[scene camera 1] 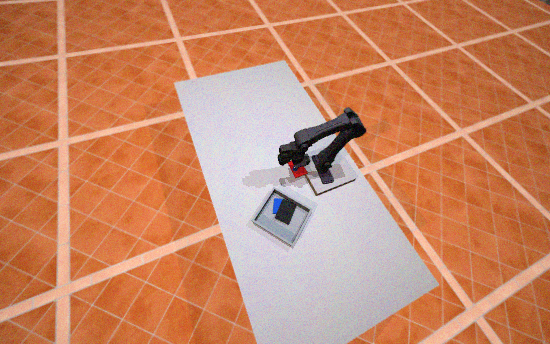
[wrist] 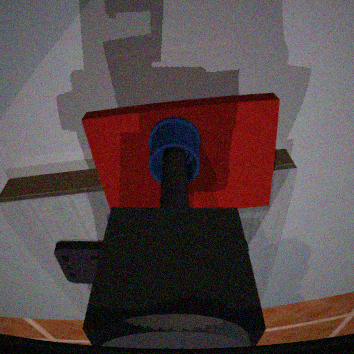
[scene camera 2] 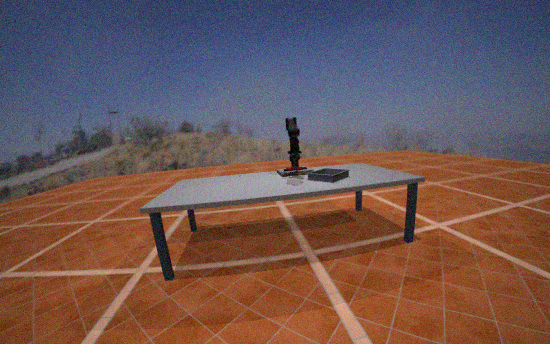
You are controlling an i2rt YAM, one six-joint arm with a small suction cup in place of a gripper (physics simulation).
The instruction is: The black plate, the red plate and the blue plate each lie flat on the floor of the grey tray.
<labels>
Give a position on a red plate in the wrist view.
237,133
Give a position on a grey tray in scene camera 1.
264,217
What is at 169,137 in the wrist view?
My suction cup.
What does my suction cup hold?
A red plate.
</labels>
